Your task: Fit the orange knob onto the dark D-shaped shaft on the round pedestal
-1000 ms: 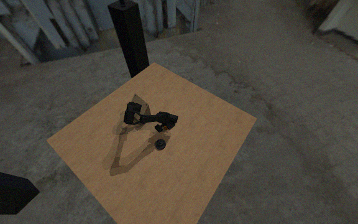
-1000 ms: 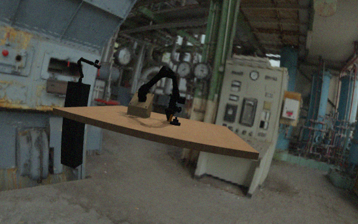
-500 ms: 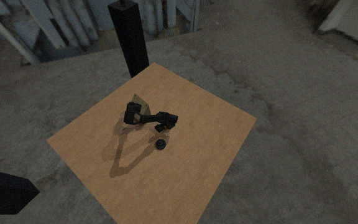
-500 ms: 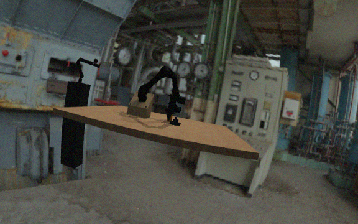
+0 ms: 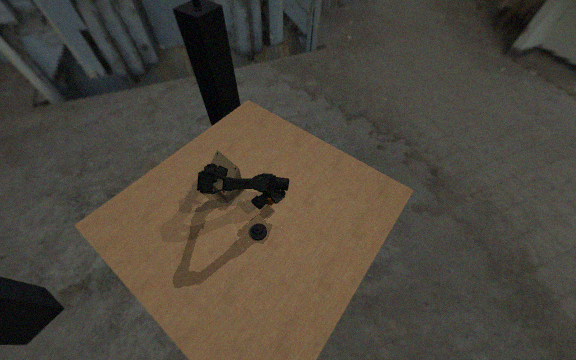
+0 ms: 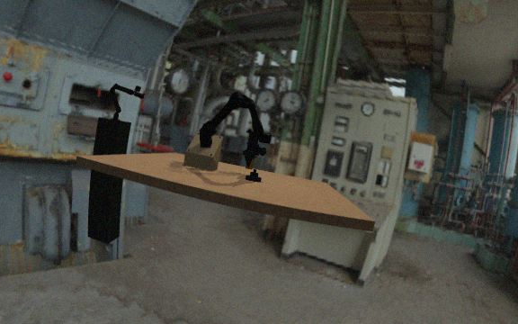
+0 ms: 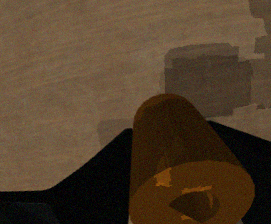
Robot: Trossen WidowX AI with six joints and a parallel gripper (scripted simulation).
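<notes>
Right now my gripper tip is 160 mm to the left of the dark round pedestal, 40 mm short of it and 20 mm above it. The rest, counted from my gripper tip: orange knob: 20 mm above.
</notes>
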